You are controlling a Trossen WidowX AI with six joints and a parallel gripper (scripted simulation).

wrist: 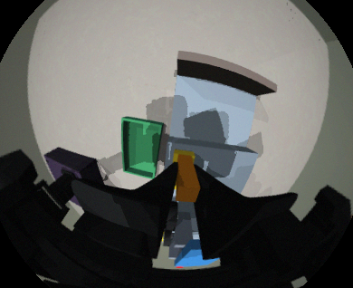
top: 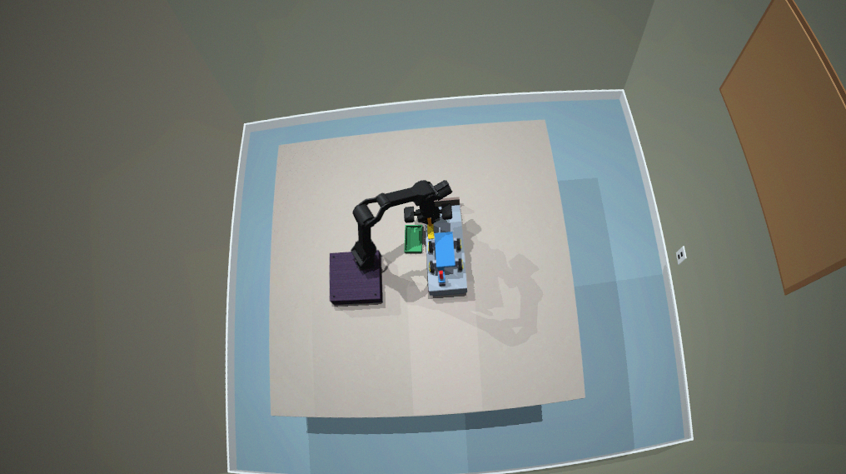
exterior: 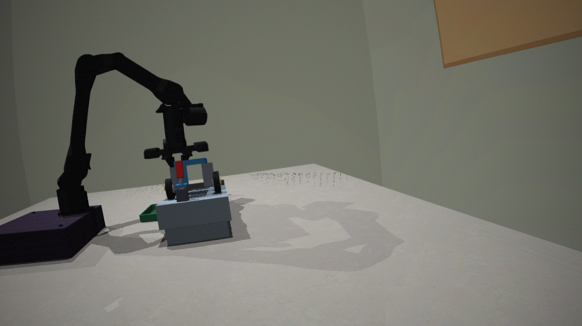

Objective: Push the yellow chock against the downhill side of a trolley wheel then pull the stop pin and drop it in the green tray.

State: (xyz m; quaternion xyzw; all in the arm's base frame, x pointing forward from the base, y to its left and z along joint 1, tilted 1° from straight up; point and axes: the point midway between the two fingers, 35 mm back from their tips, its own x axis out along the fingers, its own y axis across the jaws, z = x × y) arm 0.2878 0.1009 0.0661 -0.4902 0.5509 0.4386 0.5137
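Right now the red-headed stop pin is 25 cm to the right of my gripper tip and 4 cm above it. The rest, counted from my gripper tip: green tray: 10 cm below, 8 cm behind, 2 cm to the right; then yellow chock: 2 cm to the right, 1 cm below; then dark ramp lip: 11 cm to the left, 7 cm ahead, 6 cm below.
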